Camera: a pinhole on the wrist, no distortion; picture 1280 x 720 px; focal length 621.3 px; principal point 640.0 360.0 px. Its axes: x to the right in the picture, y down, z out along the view. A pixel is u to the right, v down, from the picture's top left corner.
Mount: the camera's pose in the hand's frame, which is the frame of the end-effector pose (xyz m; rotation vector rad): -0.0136 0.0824 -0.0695 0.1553 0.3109 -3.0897
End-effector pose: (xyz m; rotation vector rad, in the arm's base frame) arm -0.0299 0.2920 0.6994 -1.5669 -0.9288 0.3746
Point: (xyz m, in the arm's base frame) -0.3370 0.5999 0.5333
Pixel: 571.6 261.9
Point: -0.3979 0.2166 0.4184
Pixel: 1179.3 130.8
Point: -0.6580 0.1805 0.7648
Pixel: 1125.9 666.7
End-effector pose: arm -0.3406 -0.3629 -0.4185 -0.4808 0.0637 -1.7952
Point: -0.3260 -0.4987 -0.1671
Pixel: 98.7 488.7
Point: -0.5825 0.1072 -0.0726
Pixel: outside the picture
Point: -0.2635 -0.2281 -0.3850
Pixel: 1007.3 442.1
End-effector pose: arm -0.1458 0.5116 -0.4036 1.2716 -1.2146 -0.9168
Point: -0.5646 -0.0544 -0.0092
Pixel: outside the picture
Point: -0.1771 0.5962 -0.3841
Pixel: 1050.1 543.8
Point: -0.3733 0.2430 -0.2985
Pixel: 45.9 211.5
